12 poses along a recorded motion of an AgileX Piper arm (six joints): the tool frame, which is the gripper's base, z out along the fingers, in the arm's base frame.
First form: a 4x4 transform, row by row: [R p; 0 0 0 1], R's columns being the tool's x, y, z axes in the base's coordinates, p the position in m. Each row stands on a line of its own.
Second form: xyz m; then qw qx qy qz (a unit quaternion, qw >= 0). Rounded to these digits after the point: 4 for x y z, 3 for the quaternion.
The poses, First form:
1:
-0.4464 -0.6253 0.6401 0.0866
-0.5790 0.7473 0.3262 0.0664
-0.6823 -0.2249 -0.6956 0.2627
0 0 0 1
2:
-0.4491 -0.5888 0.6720 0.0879
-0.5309 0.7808 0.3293 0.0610
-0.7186 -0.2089 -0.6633 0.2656
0 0 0 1
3:
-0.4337 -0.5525 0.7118 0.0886
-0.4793 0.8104 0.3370 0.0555
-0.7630 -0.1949 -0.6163 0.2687
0 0 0 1
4:
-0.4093 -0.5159 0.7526 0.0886
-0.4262 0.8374 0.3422 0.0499
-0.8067 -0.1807 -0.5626 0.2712
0 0 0 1
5:
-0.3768 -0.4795 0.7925 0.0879
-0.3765 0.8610 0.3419 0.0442
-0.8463 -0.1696 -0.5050 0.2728
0 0 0 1
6:
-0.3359 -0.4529 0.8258 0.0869
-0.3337 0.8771 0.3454 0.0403
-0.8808 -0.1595 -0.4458 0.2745
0 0 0 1
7:
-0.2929 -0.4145 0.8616 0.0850
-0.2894 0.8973 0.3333 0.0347
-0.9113 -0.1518 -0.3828 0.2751
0 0 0 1
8:
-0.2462 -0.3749 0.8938 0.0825
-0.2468 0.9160 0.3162 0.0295
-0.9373 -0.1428 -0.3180 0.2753
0 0 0 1
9:
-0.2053 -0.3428 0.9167 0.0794
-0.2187 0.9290 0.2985 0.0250
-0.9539 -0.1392 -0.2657 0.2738
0 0 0 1
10:
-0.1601 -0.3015 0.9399 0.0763
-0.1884 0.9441 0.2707 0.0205
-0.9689 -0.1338 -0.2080 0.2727
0 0 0 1
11:
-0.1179 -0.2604 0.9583 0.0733
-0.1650 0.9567 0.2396 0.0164
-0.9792 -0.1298 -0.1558 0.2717
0 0 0 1
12:
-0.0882 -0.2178 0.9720 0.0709
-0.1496 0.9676 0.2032 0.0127
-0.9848 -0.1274 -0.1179 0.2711
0 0 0 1
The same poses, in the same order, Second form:
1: 0.0866 0.0664 0.2627 0.389 -0.354 0.850 0.030
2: 0.0879 0.0610 0.2656 0.409 -0.329 0.850 0.035
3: 0.0886 0.0555 0.2687 0.436 -0.305 0.846 0.042
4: 0.0886 0.0499 0.2712 0.465 -0.281 0.838 0.048
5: 0.0879 0.0442 0.2728 0.495 -0.258 0.828 0.052
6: 0.0869 0.0403 0.2745 0.523 -0.241 0.815 0.057
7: 0.0850 0.0347 0.2751 0.553 -0.219 0.802 0.057
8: 0.0825 0.0295 0.2753 0.581 -0.197 0.787 0.055
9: 0.0794 0.0250 0.2738 0.604 -0.181 0.775 0.051
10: 0.0763 0.0205 0.2727 0.628 -0.161 0.760 0.045
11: 0.0733 0.0164 0.2717 0.649 -0.142 0.747 0.037
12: 0.0709 0.0127 0.2711 0.664 -0.125 0.737 0.026
